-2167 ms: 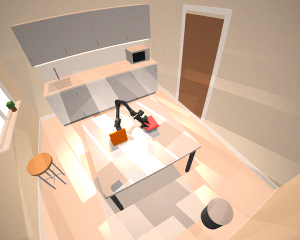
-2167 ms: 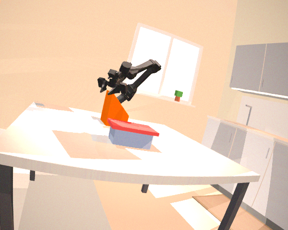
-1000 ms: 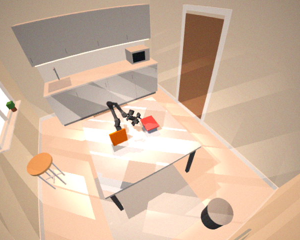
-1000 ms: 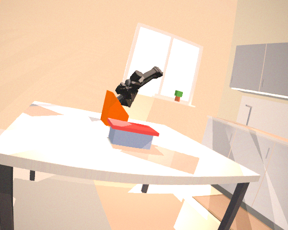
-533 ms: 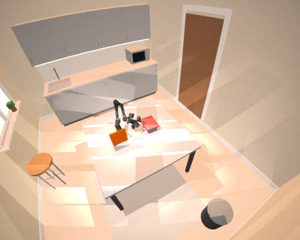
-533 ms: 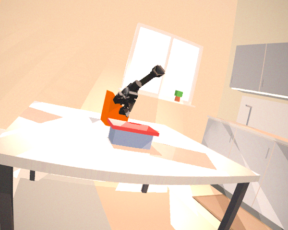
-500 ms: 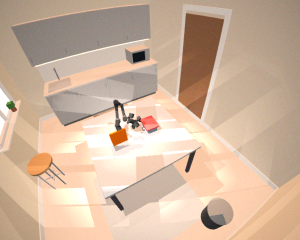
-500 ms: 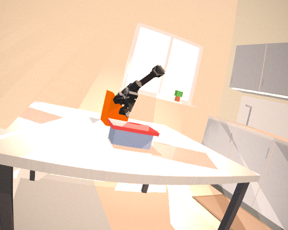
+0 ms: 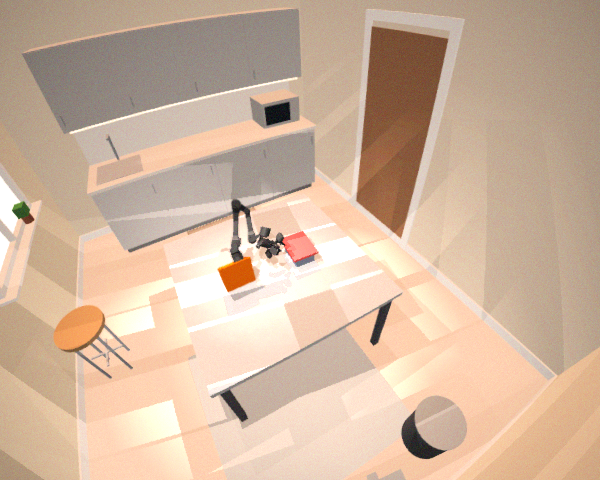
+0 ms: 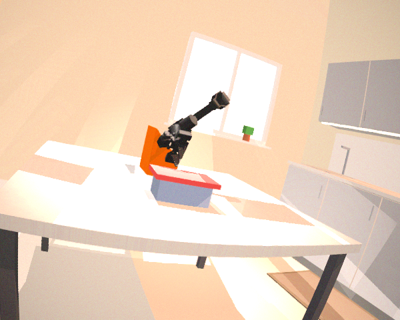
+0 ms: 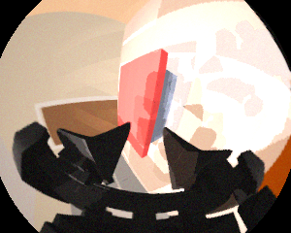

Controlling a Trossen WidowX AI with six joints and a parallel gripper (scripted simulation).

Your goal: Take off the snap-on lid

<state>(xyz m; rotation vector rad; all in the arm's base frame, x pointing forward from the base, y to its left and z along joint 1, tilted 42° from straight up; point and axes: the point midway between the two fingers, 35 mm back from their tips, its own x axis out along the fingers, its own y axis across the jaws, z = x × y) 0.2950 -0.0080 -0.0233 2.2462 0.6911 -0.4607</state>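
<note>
Now: the lid 110 mm ahead of my gripper tip, 30 mm below it and 10 mm to the right of it. The rest, counted from my gripper tip: storage box (110 mm ahead, 70 mm below, 10 mm to the right).
</note>
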